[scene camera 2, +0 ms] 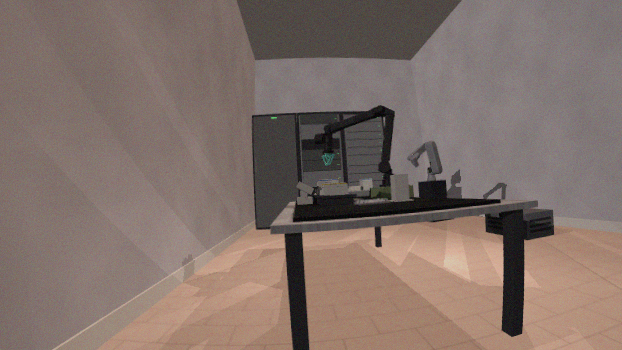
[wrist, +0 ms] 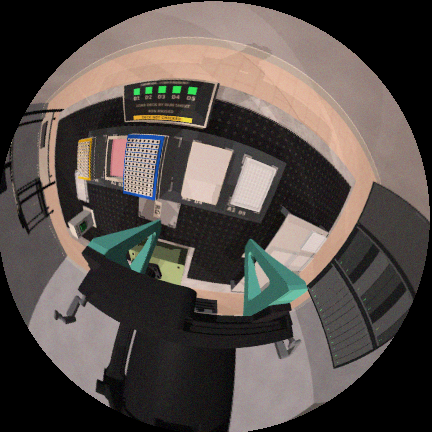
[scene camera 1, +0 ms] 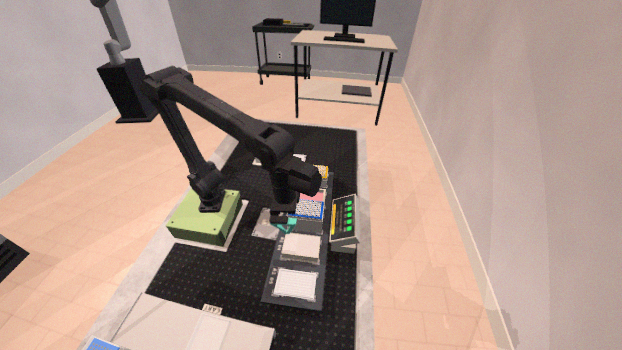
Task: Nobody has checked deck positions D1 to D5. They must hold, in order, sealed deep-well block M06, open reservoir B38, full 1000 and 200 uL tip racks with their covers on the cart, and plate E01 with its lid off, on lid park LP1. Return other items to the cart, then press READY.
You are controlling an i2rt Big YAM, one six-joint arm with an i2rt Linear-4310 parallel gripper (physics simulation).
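Pixels of known places: gripper, between the fingertips: (scene camera 2: 327, 165) (wrist: 203, 234) (scene camera 1: 289, 220); arm's base, origin of its link: (scene camera 2: 389, 186) (scene camera 1: 213, 201).
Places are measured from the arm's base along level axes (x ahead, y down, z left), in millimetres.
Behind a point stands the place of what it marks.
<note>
My gripper (scene camera 1: 286, 226) {x 339, y -176, z -231 mm} (scene camera 2: 327, 160) {x 339, y -176, z -231 mm} (wrist: 203, 234) {x 339, y -176, z -231 mm} is open and empty, high beside the deck's middle. In the wrist view, from left to right, the deck holds a yellow-rimmed tip rack (wrist: 84, 159) {x 432, y -34, z 135 mm} (scene camera 1: 323, 171) {x 477, y -35, z 137 mm}, an open reservoir (wrist: 118, 157) {x 414, y 16, z 27 mm} with pink contents, a tall blue-rimmed tip rack (wrist: 143, 166) {x 392, y -69, z -109 mm} (scene camera 1: 309, 209) {x 403, y -69, z -108 mm}, a plain white-topped block (wrist: 207, 172) {x 375, y -14, z -225 mm} (scene camera 1: 301, 246) {x 371, y -14, z -227 mm} at D4 and a white plate (wrist: 255, 184) {x 355, y 19, z -346 mm} (scene camera 1: 295, 284) {x 350, y 15, z -347 mm} at D5. The lid park (wrist: 81, 187) {x 322, y 58, z 333 mm} is at the left. The READY box (wrist: 76, 221) {x 199, y -25, z 331 mm} (scene camera 2: 400, 187) {x 183, y 9, z 384 mm} stands below it. Item codes are unreadable.
The console (scene camera 1: 344, 217) {x 533, y -42, z -128 mm} (wrist: 170, 105) {x 516, y -34, z -141 mm} shows five green squares and a yellow bar. A grey RG plate (wrist: 170, 212) {x 228, y 68, z -113 mm} (scene camera 1: 265, 227) {x 223, y 68, z -89 mm} lies between the deck and the green base (scene camera 1: 200, 227) {x -15, y 1, z -131 mm}. The pale cart (scene camera 1: 165, 320) {x -37, y 16, z -454 mm} is at the near end, with a blue item (scene camera 1: 102, 345) {x -128, y -78, z -540 mm} at its corner.
</note>
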